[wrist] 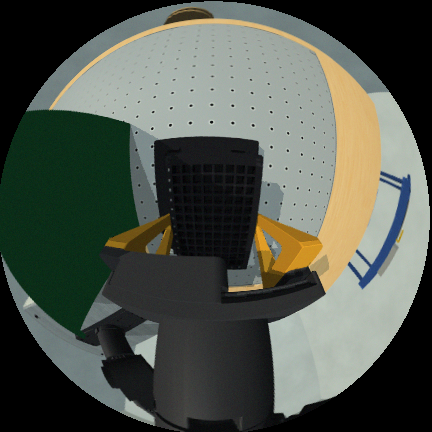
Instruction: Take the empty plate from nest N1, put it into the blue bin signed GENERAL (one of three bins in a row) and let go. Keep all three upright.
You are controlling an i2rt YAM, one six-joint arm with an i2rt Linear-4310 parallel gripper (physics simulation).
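Places are measured from the arm's base along level axes (x right, y ahead, z up), in metres.
Pixels of known places: gripper, fingertip midpoint: (213, 217); arm's base at its link origin: (107, 327).
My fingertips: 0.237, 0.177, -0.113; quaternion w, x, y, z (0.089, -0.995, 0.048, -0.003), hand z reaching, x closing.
Ahead of a thing's pixels: the offset from my fingertips to its top centre, as dx, dy, dz. "pt": to the spot under its first point. Level surfaces: height alone.
The black plate {+0.000, +0.001, +0.018} (212, 195), with a grid of square wells, is between the two orange fingers of my gripper (213, 217), in the middle of the wrist view. The fingers press on its two long sides, so my gripper is shut on the plate. The plate looks upright and is over the perforated grey board, with its shadow to the right. Its near end is partly hidden behind the gripper body. Nest N1 and the blue bin signed GENERAL cannot be made out.
The perforated grey board {dz -0.036} (220, 65) has a light wooden edge (357, 150) on the right. A large dark green surface {pt -0.111, +0.059, +0.070} (65, 200) fills the left. A blue bar structure (397, 225) stands beyond the wooden edge. A black jointed part (125, 372) is at lower left. A brown round object (189, 15) is at the top.
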